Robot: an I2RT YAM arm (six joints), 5 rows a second.
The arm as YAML. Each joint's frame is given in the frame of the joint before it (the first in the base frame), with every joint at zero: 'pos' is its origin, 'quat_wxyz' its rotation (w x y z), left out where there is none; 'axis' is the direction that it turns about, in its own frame. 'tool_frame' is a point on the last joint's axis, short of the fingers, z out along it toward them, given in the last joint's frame.
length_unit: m
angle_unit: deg
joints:
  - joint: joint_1
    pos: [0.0, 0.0, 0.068]
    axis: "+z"
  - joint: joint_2
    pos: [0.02, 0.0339, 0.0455]
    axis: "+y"
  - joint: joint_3
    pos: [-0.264, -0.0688, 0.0]
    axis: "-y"
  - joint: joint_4
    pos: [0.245, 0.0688, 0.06]
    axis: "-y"
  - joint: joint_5
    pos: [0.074, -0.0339, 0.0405]
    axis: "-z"
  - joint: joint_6
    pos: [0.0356, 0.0, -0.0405]
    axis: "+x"
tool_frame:
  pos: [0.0, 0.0, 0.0]
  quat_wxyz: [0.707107, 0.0, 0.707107, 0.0]
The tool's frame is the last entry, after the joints.
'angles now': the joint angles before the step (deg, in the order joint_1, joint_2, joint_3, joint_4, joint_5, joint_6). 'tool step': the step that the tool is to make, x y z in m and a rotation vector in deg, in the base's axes. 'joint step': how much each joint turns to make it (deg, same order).
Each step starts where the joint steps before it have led.
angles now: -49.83, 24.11, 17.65, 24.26, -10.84, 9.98
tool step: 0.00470, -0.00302, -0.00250, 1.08, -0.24, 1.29
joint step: 0.58, 2.09, -0.28, 1.91, -0.41, 1.08
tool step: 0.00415, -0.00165, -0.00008, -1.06, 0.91, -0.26
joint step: 1.03, 1.65, 0.14, 1.38, 0.82, -1.74
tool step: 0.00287, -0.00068, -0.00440, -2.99, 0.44, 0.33
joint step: 0.54, 1.36, -1.50, 4.35, -0.52, -2.32
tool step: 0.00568, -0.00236, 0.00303, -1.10, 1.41, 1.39
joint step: 0.71, 2.38, 1.11, 0.82, -1.21, -1.51
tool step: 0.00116, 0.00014, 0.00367, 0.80, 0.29, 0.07
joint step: 0.47, 0.10, 1.14, -1.78, 0.48, 0.20
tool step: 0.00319, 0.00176, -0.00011, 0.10, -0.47, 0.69
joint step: 1.54, 0.49, -0.09, 0.87, 0.93, 0.13
